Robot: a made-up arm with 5 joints.
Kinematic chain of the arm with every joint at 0, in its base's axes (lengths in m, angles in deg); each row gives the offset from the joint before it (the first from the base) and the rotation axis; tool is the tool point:
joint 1: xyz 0 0 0.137 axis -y
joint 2: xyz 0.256 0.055 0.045 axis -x
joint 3: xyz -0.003 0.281 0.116 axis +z
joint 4: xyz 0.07 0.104 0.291 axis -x
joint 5: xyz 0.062 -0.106 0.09 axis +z
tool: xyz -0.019 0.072 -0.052
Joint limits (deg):
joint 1: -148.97..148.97
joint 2: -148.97..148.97
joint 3: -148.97..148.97
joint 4: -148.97..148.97
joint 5: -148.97..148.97
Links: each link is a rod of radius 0.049 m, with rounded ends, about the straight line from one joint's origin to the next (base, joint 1, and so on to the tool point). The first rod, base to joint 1, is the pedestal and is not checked.
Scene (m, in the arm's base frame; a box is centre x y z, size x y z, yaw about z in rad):
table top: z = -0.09
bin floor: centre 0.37 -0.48 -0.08 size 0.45 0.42 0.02 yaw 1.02
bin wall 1: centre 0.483 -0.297 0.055 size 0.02 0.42 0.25 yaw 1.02
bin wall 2: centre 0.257 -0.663 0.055 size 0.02 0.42 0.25 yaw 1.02
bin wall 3: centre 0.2 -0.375 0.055 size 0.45 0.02 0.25 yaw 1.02
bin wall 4: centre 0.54 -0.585 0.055 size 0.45 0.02 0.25 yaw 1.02
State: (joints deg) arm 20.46 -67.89 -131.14 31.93 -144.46
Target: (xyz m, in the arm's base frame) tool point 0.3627 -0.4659 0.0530
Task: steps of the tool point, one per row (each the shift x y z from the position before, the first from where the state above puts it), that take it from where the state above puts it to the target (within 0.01 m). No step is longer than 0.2 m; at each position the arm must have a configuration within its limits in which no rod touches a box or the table.
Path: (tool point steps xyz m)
1: 0.0901 -0.0857 -0.1156
2: 0.0975 -0.0413 -0.1264
3: 0.0977 0.0003 -0.1238
4: 0.0918 0.0343 -0.1109

